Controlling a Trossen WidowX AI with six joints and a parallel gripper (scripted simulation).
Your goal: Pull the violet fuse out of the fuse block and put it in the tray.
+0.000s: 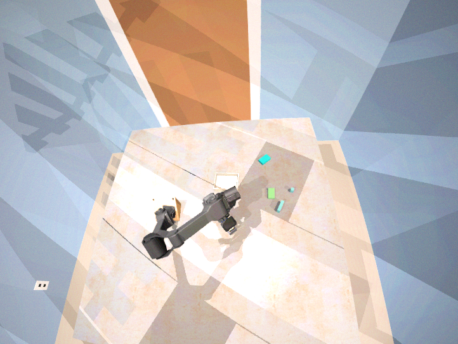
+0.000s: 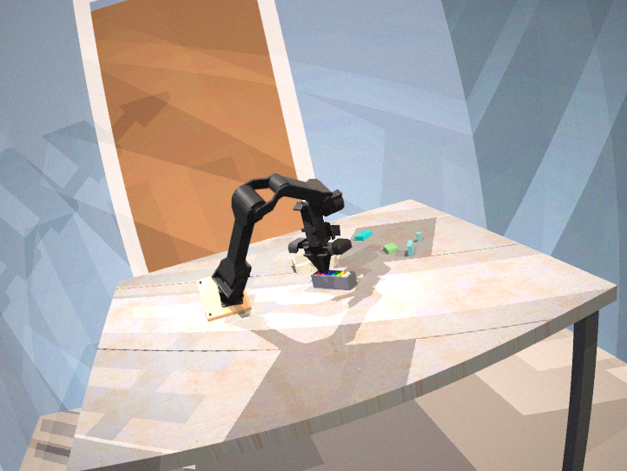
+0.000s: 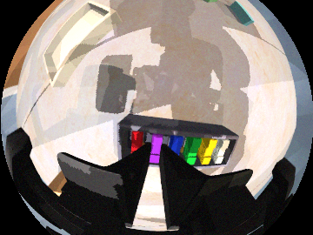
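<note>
The cream tray lies 200 mm to the left of my gripper tip and 30 mm below it. The rest, counted from my gripper tip: violet fuse 10 mm below.
</note>
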